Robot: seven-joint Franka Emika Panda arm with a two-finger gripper.
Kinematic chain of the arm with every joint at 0, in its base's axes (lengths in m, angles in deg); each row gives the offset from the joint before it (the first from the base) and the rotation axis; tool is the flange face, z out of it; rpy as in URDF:
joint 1: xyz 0 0 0.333 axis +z
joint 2: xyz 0 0 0 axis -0.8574 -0.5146 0
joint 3: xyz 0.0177 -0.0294 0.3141 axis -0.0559 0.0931 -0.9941
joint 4: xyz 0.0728 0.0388 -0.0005 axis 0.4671 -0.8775 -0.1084
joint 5: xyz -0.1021 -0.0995 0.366 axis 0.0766 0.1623 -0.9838
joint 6: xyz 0 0 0 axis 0.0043 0.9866 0.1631
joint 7: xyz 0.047 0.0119 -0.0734 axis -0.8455 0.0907 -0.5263
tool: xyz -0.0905 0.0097 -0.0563 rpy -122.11 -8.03 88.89
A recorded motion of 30 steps. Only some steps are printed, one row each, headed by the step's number.
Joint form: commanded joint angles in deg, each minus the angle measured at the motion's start. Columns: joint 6, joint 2, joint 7, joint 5, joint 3, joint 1, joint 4.
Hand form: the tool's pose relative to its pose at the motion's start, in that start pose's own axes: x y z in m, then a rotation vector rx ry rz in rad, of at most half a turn. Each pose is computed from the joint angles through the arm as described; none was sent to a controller.
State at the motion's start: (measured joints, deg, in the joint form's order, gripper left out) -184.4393 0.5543 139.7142 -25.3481 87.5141 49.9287 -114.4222
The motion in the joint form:
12: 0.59 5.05 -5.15 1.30 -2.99 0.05 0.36
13: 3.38 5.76 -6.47 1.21 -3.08 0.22 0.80
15: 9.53 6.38 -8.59 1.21 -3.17 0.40 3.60
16: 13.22 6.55 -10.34 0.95 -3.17 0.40 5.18
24: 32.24 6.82 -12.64 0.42 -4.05 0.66 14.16
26: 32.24 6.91 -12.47 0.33 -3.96 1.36 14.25
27: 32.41 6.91 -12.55 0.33 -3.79 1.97 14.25
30: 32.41 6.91 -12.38 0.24 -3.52 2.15 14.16
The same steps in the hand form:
12: -0.0250 -0.0132 -0.0583 0.0596 0.0642 -0.1482
13: -0.0294 -0.0108 -0.0651 0.0379 0.0456 -0.1737
15: -0.0320 -0.0086 -0.0853 0.0004 0.0160 -0.2114
16: -0.0330 -0.0061 -0.0945 -0.0228 -0.0093 -0.2382
24: -0.0489 0.0034 -0.1459 -0.1405 -0.1328 -0.2852
26: -0.0537 0.0000 -0.1479 -0.1363 -0.1319 -0.2926
27: -0.0573 -0.0021 -0.1480 -0.1376 -0.1343 -0.3016
30: -0.0569 -0.0016 -0.1472 -0.1380 -0.1363 -0.2970

